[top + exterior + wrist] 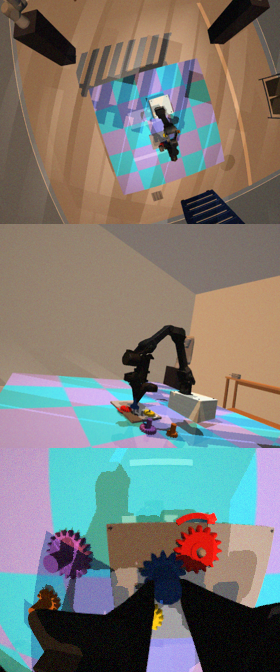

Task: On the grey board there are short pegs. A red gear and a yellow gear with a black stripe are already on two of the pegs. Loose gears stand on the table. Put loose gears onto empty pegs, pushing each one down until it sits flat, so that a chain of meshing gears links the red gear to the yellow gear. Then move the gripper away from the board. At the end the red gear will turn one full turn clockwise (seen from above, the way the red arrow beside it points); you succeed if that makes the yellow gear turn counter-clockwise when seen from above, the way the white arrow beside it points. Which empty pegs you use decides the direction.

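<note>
The red gear is 50 mm below my gripper tip, 40 mm to the right of it and 20 mm ahead of it. The rest, counted from my gripper tip: blue gear 10 mm below; yellow gear 80 mm behind, 40 mm below, 10 mm to the left; red arrow 60 mm ahead, 50 mm below, 30 mm to the right.
</note>
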